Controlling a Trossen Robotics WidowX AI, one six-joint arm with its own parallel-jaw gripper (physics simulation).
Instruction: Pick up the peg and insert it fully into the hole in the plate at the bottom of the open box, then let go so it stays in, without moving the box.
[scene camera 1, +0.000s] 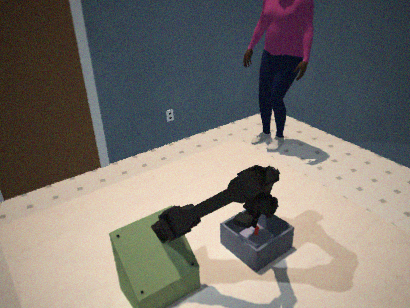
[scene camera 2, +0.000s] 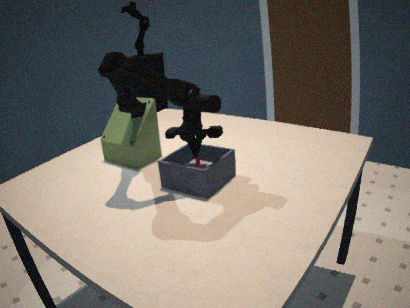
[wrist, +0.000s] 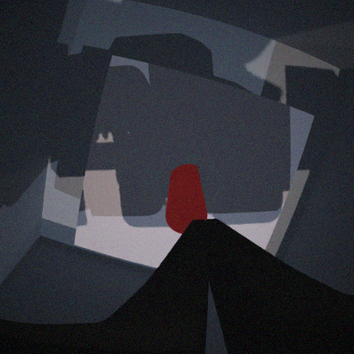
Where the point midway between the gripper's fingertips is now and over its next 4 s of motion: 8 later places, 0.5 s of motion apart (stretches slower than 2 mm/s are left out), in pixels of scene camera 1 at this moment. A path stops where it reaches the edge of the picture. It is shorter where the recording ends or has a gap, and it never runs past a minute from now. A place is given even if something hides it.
My gripper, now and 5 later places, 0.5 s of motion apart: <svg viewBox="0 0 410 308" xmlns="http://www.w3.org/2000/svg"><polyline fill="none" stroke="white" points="254,227 255,227 257,225 258,224 255,217 256,212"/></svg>
